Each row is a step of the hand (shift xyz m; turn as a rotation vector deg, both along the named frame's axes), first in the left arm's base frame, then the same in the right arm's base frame.
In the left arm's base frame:
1: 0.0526 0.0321 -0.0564 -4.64 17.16 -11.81
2: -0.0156 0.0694 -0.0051 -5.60 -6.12 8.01
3: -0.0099 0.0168 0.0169 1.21 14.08 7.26
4: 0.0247 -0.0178 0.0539 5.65 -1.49 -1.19
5: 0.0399 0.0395 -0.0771 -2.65 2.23 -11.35
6: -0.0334 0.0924 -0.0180 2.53 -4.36 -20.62
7: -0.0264 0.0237 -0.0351 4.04 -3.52 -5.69
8: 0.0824 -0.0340 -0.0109 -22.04 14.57 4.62
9: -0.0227 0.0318 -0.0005 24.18 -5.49 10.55
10: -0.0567 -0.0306 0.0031 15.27 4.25 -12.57
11: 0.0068 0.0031 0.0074 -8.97 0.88 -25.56
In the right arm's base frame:
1: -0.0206 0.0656 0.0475 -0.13 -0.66 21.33
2: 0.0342 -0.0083 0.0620 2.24 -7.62 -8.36
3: 0.0222 -0.0117 0.0061 14.16 0.88 7.16
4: 0.0361 0.0115 -0.0490 -1.15 5.63 -1.60
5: -0.0345 0.0580 0.0674 -8.18 -0.07 8.60
6: 0.0350 -0.0211 0.0911 -18.85 6.33 7.44
7: -0.0177 -0.0166 0.0436 -6.14 4.81 -0.45
8: -0.0186 0.0797 -0.0369 9.53 -21.21 13.36
9: 0.0153 -0.0194 0.0303 8.22 20.95 -14.82
10: -0.0220 -0.0585 -0.0159 -5.85 17.83 7.57
11: 0.0086 0.0054 -0.0029 -21.17 -3.43 16.57

